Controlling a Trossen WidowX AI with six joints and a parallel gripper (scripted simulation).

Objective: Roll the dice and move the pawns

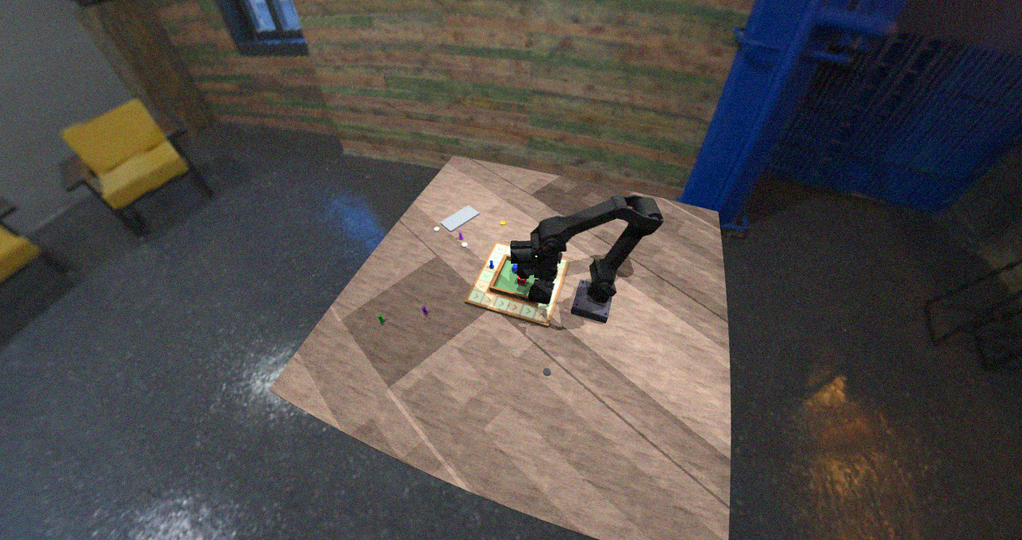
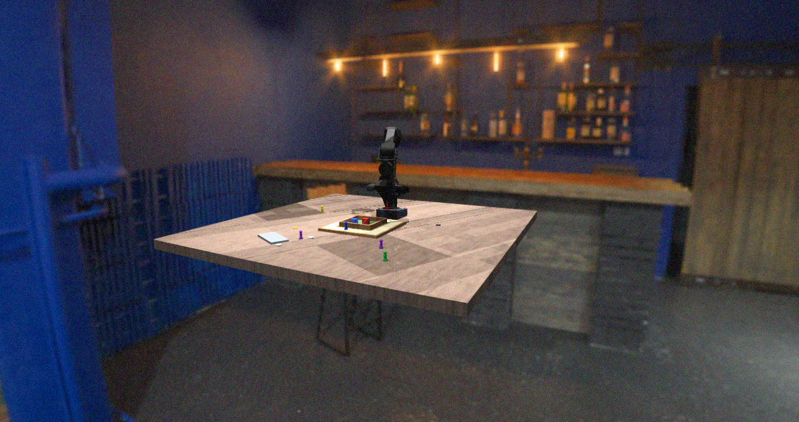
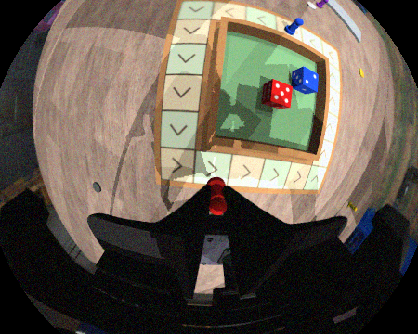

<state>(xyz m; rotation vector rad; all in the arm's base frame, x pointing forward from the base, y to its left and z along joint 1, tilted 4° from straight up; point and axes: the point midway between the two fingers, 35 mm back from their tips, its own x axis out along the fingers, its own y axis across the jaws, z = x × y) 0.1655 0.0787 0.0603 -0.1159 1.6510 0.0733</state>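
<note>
Now: the blue pawn 220 mm ahead of my gripper tip, 70 mm to the right of it and 50 mm below it. The rest, counted from my gripper tip: red pawn: 10 mm above; then yellow token: 300 mm to the right, 280 mm ahead, 80 mm below; then dark token: 210 mm to the left, 90 mm behind, 80 mm below.
</note>
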